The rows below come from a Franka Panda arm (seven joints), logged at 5 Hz.
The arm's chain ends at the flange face. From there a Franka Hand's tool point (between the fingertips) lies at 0.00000 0.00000 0.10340 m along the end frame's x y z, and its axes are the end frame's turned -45 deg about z.
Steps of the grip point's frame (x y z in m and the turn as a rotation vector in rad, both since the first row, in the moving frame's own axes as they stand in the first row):
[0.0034, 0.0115, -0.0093, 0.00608, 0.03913, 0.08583]
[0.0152, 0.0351, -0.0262, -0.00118, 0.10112, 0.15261]
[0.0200, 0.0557, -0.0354, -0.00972, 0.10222, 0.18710]
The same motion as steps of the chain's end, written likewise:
[0.0080, 0.0089, -0.0092, 0.03197, 0.02337, 0.08583]
[0.0276, 0.0208, -0.0257, 0.07067, 0.07234, 0.15261]
[0.0448, 0.0312, -0.0349, 0.06541, 0.07915, 0.18710]

